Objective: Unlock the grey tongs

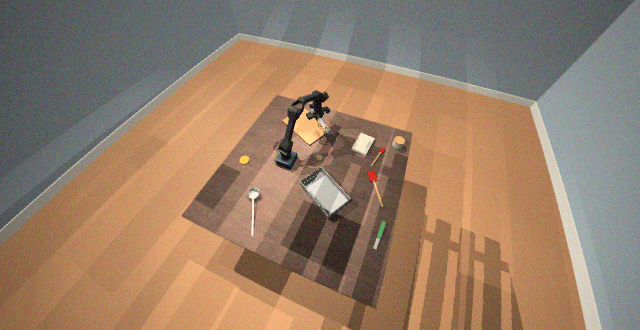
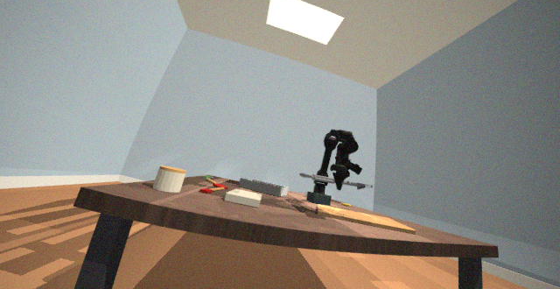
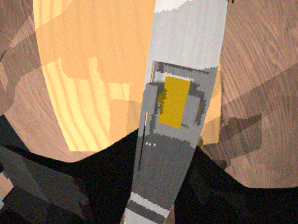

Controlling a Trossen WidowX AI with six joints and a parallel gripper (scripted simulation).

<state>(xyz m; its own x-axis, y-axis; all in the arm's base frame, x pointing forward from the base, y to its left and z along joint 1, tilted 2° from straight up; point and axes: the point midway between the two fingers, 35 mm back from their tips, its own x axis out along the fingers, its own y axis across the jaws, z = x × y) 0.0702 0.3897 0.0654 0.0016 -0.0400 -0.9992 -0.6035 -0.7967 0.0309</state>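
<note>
Right now my gripper tip is 4 cm below the yellow lock piece, 3 cm past it and 2 cm to the right of it. Round my gripper tip: wooden board: 11 cm behind, 10 cm below, 1 cm to the right; white block: 39 cm ahead, 10 cm below, 1 cm to the left; roasting tin: 50 cm to the right, 30 cm ahead, 8 cm below.
</note>
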